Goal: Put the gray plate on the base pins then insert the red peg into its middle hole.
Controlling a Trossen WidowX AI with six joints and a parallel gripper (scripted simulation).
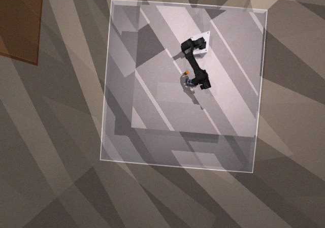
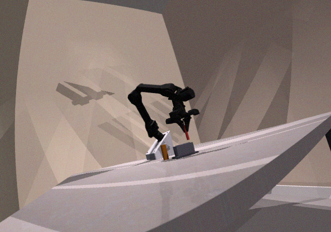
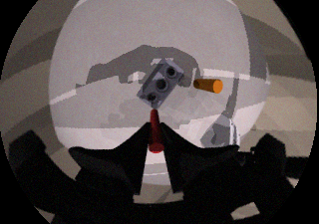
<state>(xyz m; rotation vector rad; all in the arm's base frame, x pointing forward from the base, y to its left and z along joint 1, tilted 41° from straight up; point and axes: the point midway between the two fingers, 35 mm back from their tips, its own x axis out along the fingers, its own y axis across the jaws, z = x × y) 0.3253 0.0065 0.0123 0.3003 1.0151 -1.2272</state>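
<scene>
The gray plate is 7 cm below my gripper tip, 5 cm to the right of it and 1 cm ahead of it. Round my gripper tip: base: 11 cm below, 5 cm to the right, 1 cm ahead; orange cylinder: 11 cm to the right, 8 cm below, 8 cm behind; red peg: right at my gripper tip.
</scene>
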